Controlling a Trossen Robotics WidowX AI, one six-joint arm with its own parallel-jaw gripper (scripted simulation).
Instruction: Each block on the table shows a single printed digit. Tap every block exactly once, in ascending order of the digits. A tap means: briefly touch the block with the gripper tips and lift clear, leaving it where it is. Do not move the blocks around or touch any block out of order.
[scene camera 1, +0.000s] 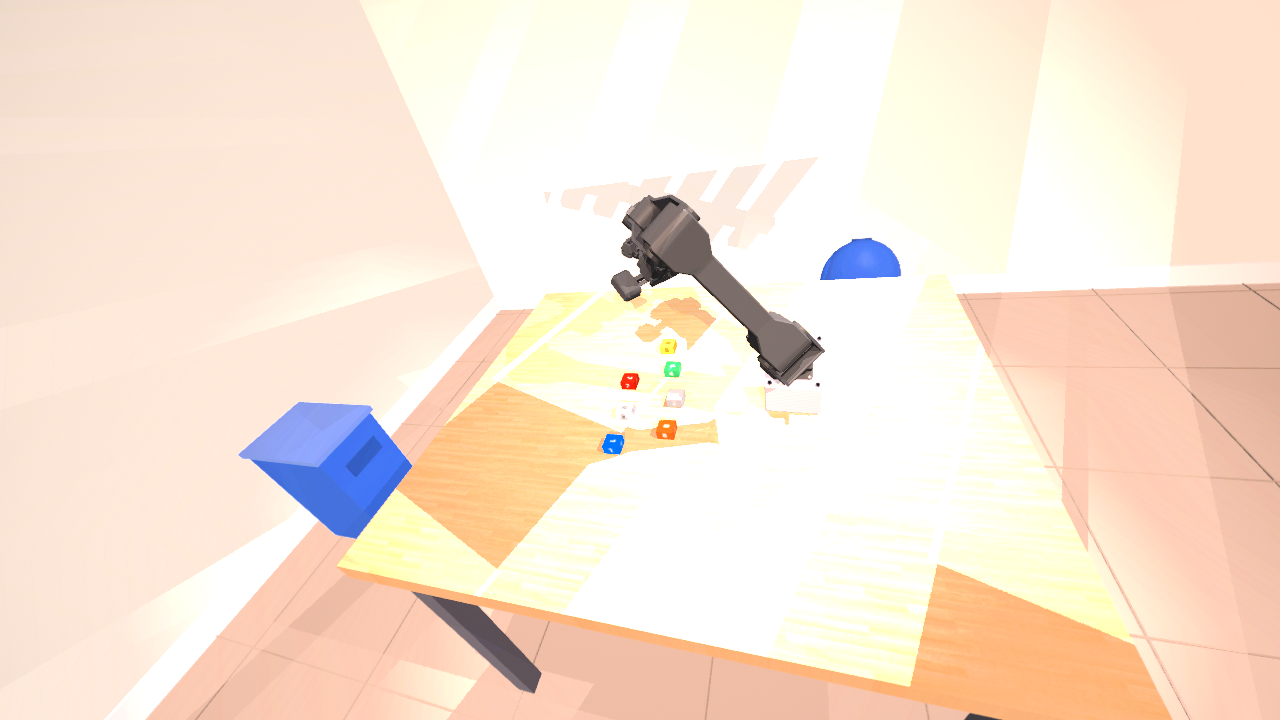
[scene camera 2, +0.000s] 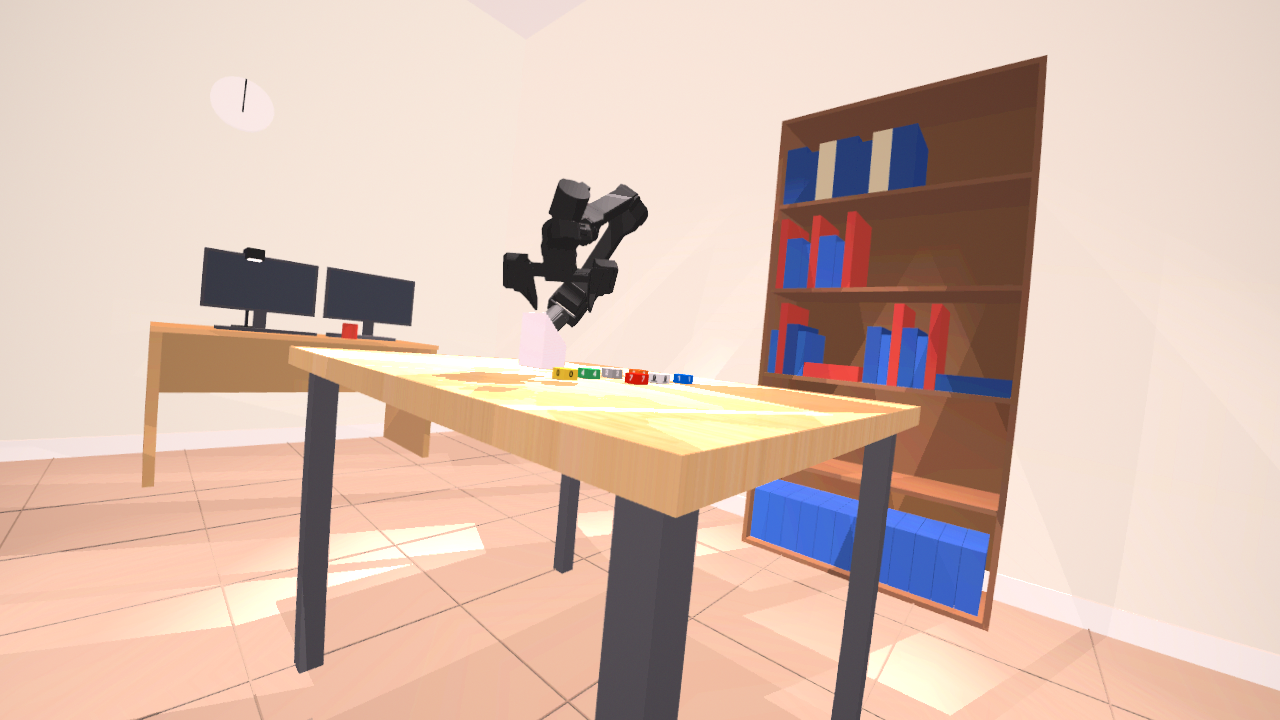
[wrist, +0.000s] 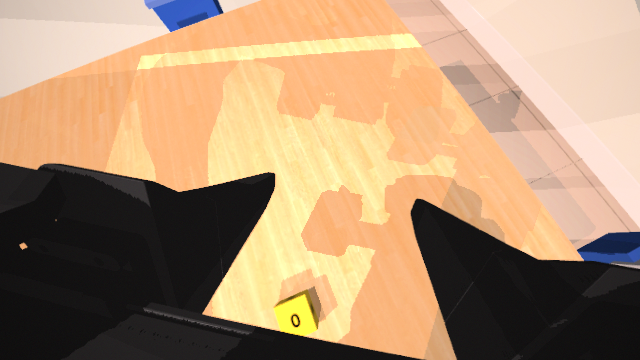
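Scene camera 1 shows the gripper (scene camera 1: 638, 292), open and holding nothing. In scene camera 2, the gripper (scene camera 2: 563, 309) is visible as well. The wrist view contains the gripper (wrist: 343, 192) and a yellow block (wrist: 296, 315).
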